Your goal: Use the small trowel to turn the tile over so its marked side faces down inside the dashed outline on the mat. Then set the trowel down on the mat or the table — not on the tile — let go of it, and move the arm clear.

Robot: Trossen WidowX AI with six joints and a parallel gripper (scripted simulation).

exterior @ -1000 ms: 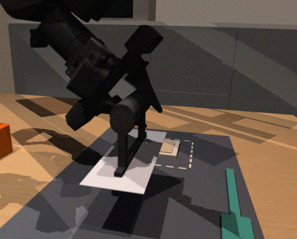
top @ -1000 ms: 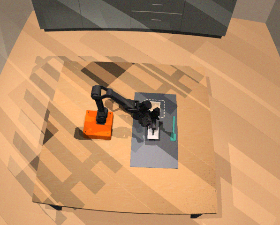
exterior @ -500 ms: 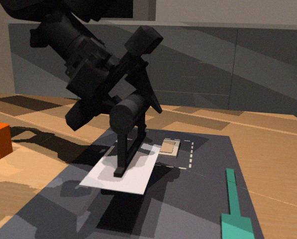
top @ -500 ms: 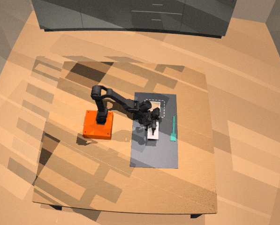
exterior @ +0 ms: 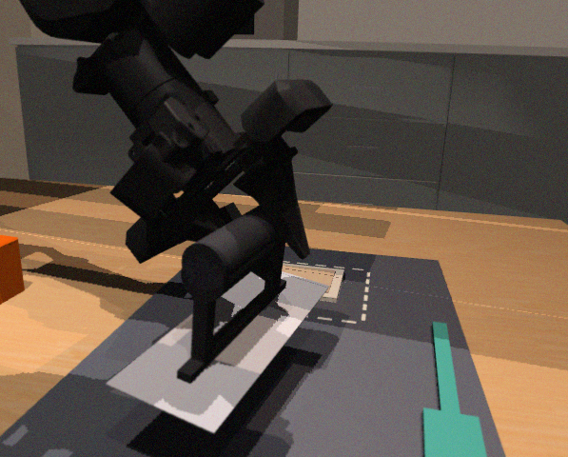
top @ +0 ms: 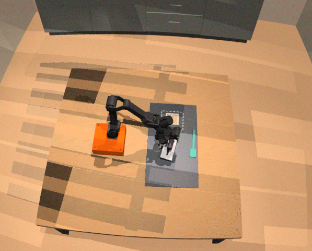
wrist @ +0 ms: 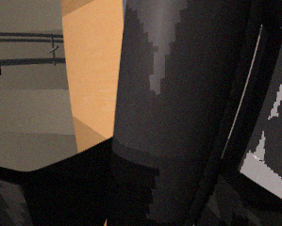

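Now: the grey mat 13 cm below my gripper tip, 4 cm to the left of it and 1 cm behind it. The rest, counted from my gripper tip: teal flat tool: 13 cm ahead, 10 cm below, 2 cm to the left; then tile: 22 cm to the left, 10 cm below, 3 cm behind.
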